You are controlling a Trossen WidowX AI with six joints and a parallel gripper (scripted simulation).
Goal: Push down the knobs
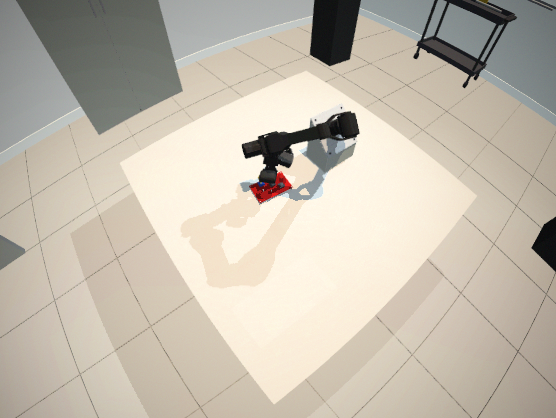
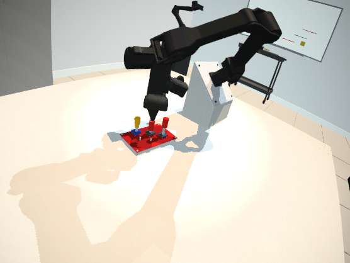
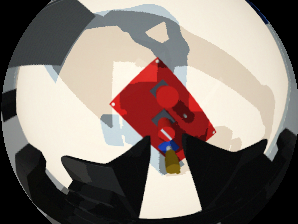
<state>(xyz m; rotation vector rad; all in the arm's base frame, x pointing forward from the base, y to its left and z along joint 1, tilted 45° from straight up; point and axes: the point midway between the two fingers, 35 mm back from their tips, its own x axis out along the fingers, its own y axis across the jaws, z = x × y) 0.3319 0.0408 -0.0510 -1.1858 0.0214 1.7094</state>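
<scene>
The yellow knob is 4 cm ahead of my gripper tip, 3 cm to the right of it and 2 cm below it. From my gripper tip the other things lie so: red knob: 2 cm below.
</scene>
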